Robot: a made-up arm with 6 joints. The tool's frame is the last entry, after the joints. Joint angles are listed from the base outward. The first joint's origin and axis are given. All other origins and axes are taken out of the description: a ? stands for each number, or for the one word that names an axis. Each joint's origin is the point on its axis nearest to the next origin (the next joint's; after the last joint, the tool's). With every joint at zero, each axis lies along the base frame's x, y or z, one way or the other. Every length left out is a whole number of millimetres.
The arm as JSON. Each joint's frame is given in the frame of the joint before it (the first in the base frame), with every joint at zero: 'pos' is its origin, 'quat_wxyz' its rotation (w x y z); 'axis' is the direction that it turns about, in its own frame. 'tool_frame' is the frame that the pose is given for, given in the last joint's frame.
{
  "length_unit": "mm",
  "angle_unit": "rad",
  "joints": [
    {
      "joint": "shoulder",
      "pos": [
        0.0,
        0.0,
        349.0
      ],
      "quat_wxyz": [
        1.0,
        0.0,
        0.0,
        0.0
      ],
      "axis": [
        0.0,
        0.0,
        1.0
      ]
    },
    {
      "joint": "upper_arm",
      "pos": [
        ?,
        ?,
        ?
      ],
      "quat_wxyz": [
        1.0,
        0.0,
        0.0,
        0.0
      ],
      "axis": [
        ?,
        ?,
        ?
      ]
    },
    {
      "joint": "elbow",
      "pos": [
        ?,
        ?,
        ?
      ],
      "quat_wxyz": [
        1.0,
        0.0,
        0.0,
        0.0
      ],
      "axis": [
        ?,
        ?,
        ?
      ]
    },
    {
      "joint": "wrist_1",
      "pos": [
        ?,
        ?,
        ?
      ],
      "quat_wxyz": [
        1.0,
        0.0,
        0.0,
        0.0
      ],
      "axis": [
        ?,
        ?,
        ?
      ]
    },
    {
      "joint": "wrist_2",
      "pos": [
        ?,
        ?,
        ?
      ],
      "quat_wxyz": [
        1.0,
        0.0,
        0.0,
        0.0
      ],
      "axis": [
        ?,
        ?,
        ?
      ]
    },
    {
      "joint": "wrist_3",
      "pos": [
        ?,
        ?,
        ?
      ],
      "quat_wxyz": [
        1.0,
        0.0,
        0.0,
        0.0
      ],
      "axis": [
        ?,
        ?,
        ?
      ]
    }
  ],
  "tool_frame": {
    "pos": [
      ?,
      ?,
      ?
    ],
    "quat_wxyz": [
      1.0,
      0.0,
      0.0,
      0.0
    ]
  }
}
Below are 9 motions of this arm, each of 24 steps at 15 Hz.
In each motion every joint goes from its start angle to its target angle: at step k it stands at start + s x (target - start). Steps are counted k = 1, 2, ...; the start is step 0. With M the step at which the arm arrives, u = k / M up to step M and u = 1 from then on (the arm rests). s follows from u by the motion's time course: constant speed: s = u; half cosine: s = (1 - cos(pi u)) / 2; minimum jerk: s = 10 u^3 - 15 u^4 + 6 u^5.
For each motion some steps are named. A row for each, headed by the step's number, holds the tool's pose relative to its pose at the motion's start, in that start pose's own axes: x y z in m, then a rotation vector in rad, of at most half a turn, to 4 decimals.
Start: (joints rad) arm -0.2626 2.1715 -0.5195 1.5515 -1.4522 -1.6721
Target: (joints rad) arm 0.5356 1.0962 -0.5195 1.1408 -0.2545 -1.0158
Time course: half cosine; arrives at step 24
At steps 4, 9, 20, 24:
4: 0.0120 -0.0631 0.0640 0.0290 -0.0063 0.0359
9: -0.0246 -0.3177 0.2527 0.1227 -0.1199 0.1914
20: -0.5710 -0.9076 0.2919 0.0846 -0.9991 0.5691
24: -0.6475 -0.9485 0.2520 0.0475 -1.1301 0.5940

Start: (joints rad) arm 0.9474 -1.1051 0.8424 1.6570 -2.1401 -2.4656
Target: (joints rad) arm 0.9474 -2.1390 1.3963 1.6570 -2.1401 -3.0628
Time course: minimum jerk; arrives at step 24
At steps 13, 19, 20, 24:
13: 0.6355 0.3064 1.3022 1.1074 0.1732 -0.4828
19: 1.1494 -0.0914 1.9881 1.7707 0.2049 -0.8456
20: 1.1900 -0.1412 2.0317 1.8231 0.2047 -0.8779
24: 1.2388 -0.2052 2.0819 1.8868 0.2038 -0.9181

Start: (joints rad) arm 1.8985 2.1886 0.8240 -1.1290 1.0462 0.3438
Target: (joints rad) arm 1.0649 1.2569 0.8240 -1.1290 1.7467 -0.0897
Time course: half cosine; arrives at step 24
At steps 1, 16, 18, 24:
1: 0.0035 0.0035 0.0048 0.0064 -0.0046 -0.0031
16: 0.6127 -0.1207 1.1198 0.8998 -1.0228 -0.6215
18: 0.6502 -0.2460 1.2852 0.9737 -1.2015 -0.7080
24: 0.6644 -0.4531 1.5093 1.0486 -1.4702 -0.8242

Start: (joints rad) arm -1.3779 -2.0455 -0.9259 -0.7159 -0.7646 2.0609
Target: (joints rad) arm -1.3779 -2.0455 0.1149 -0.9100 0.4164 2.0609
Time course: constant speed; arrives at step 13
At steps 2, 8, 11, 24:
2: -0.0847 -0.1535 0.0600 -0.0435 0.0512 -0.3136
8: -0.4526 -0.4961 0.2909 -0.0726 0.1260 -1.2595
11: -0.6821 -0.5837 0.4244 -0.0189 0.1120 -1.7259
24: -0.8437 -0.6069 0.5155 0.0484 0.0796 -2.0293

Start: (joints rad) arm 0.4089 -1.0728 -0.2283 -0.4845 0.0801 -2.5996
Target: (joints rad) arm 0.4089 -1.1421 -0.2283 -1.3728 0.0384 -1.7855
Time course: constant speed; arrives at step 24
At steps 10, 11, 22, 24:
10: -0.0207 -0.0614 0.0415 0.0312 -0.0013 0.0100
11: -0.0226 -0.0689 0.0442 0.0344 -0.0012 0.0101
22: -0.0418 -0.1629 0.0544 0.0693 0.0038 0.0032
24: -0.0451 -0.1814 0.0519 0.0756 0.0059 0.0005

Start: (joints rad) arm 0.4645 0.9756 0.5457 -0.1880 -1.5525 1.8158
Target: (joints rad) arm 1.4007 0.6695 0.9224 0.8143 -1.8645 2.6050
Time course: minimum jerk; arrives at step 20
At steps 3, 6, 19, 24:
3: -0.0257 -0.0124 0.0443 -0.0471 0.0367 0.0038
6: -0.1488 -0.0535 0.2858 -0.2800 0.2237 0.0241
19: -0.5666 0.6190 1.7273 -1.2667 1.3105 0.0959
24: -0.5668 0.6208 1.7286 -1.2675 1.3118 0.0959

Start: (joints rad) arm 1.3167 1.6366 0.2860 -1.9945 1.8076 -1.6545
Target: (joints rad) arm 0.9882 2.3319 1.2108 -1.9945 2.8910 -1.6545
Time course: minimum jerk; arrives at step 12
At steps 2, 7, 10, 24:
2: 0.0011 -0.0208 -0.0070 0.0053 -0.0100 0.0384
7: 0.0793 -0.3438 -0.0654 0.0204 -0.2069 0.7191
10: 0.1459 -0.4646 -0.0499 -0.0323 -0.3148 1.0653
24: 0.1541 -0.4762 -0.0464 -0.0410 -0.3271 1.1047

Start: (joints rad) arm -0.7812 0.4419 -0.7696 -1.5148 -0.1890 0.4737
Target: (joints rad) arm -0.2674 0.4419 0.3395 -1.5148 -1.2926 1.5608
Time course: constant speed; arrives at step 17
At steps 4, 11, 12, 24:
4: 0.0399 0.3125 0.0802 -0.4377 0.1253 0.3515
11: -0.0723 0.8874 0.0307 -1.2529 0.2292 1.0285
12: -0.1077 0.9636 0.0055 -1.3684 0.2307 1.1342
24: -0.3526 1.2904 -0.1700 -1.9121 0.1784 1.7098

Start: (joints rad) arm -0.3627 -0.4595 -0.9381 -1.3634 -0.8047 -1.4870
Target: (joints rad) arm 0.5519 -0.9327 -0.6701 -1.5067 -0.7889 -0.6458
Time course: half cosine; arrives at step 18
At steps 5, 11, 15, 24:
5: 0.0556 -0.0587 -0.1315 -0.2919 0.0993 -0.1045
11: 0.0933 -0.3575 -0.4473 -0.9890 0.5382 -0.3577
15: 0.0181 -0.5467 -0.5677 -1.2658 0.8708 -0.4457
24: -0.0122 -0.5923 -0.5924 -1.3224 0.9661 -0.4602

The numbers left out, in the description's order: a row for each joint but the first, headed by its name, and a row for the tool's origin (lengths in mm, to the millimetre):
upper_arm: xyz 0.0 0.0 0.0, axis 0.0 1.0 0.0
elbow: xyz 0.0 0.0 729.0, axis 0.0 -1.0 0.0
wrist_1: xyz 1181.0 0.0 0.0, axis -1.0 0.0 0.0
wrist_2: xyz 0.0 -261.0 0.0, axis 0.0 -1.0 0.0
wrist_3: xyz 0.0 0.0 0.0, axis -1.0 0.0 0.0
tool: xyz 0.0 0.0 0.0

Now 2 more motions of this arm.
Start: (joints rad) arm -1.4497 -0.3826 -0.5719 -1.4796 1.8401 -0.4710
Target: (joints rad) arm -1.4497 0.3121 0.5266 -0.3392 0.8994 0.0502
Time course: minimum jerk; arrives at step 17
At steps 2, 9, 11, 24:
2: 0.0029 0.0053 -0.0119 0.0022 0.0170 0.0066
9: 0.1086 0.2317 -0.4700 -0.0595 0.5924 0.4665
11: 0.1400 0.3237 -0.6189 -0.1617 0.7277 0.7201
24: 0.1672 0.4315 -0.7640 -0.3375 0.8068 1.0439

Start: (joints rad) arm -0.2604 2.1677 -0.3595 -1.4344 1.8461 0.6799
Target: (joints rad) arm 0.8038 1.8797 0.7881 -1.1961 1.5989 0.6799
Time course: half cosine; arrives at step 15
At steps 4, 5, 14, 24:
4: 0.1085 0.2182 0.1582 0.2463 -0.1596 -0.0027
5: 0.1442 0.3119 0.2689 0.3716 -0.2457 0.0124
14: -0.5215 0.4133 1.3223 1.3655 -1.0200 0.5817
24: -0.5432 0.4045 1.3290 1.3782 -1.0303 0.5956

